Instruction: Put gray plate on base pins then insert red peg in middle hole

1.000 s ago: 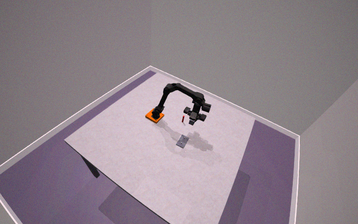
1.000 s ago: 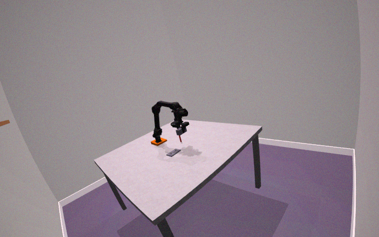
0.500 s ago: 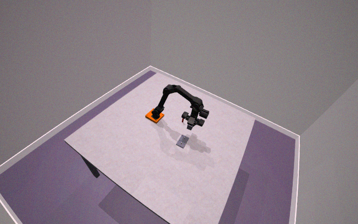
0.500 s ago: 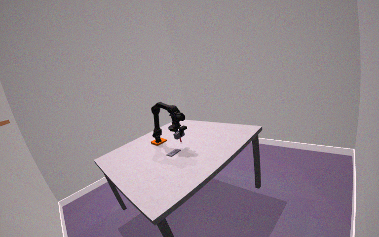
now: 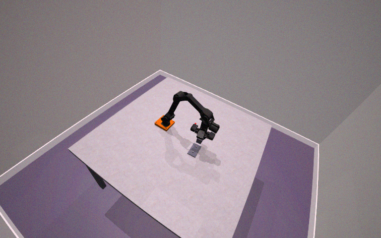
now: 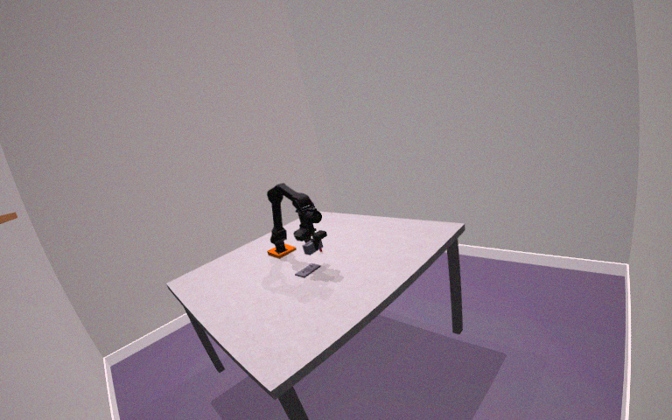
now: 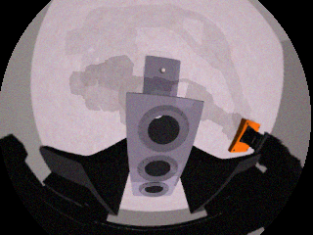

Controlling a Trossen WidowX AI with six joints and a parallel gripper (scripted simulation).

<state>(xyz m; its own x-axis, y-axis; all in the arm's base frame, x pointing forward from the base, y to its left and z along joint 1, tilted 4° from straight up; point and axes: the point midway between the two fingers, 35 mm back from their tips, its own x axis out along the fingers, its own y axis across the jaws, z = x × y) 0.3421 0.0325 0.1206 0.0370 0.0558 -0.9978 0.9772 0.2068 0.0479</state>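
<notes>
The dark flat base is 7 cm to the right of my gripper tip and 8 cm below it. Round my gripper tip: red peg: 14 cm behind, 11 cm to the left, 5 cm below; then gray plate: 3 cm above.
</notes>
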